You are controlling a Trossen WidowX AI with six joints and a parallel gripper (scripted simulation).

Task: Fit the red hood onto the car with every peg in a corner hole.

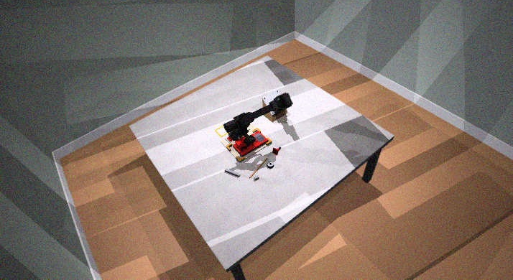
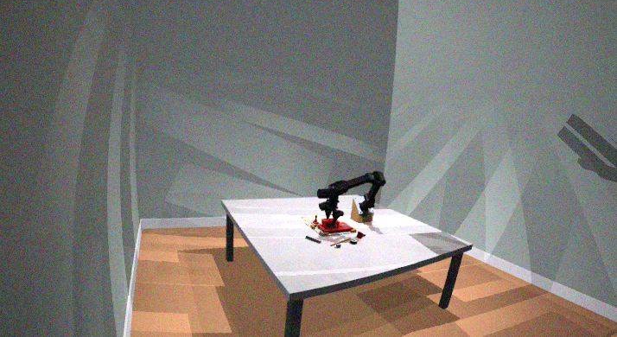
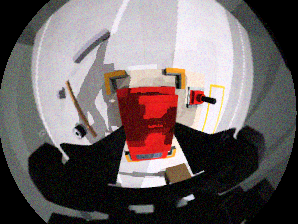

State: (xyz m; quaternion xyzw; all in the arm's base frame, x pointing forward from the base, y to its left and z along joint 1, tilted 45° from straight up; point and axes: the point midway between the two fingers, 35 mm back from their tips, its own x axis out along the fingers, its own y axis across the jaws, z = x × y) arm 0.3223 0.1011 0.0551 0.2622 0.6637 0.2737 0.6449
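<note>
Right now my gripper tip is right at the red hood. The rest, counted from my gripper tip: grey engine block 3 cm below; grey bar 17 cm ahead, 12 cm to the left, 5 cm below; wooden stick 2 cm ahead, 18 cm to the left, 5 cm below.
</note>
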